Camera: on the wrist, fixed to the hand. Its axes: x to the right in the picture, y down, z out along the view.
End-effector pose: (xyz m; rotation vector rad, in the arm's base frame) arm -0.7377 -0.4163 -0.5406 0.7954 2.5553 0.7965
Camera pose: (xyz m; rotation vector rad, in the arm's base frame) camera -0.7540 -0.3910 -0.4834 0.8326 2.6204 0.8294
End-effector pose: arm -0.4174 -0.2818 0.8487 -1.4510 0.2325 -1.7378
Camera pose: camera -0.4326 -0.3385 0.8216 -1.3671 0.2786 -1.7612
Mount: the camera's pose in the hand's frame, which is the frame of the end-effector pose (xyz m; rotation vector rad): 0.0191 0.0452 -0.0421 0.0166 0.0711 0.0345
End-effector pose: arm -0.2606 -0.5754 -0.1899 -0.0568 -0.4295 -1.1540
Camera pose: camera -0.2012 -0.5844 -0.2138 -0.0087 -0.3737 -1.1150
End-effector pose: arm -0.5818 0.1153 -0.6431 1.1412 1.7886 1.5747
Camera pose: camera -0.6140 0.1073 -0.5876 1.1427 1.8398 1.6423
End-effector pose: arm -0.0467 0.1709 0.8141 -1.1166 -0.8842 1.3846
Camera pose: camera -0.0186 0.1808 0.7567 -1.1661 -0.8045 1.3696
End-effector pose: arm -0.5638 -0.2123 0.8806 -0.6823 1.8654 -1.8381
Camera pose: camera -0.6068 -0.1910 0.8373 -0.5826 1.8923 -1.8766
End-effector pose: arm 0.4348 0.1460 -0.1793 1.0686 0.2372 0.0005
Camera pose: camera 0.4505 0.2066 -0.1631 1.0902 0.2833 0.0677
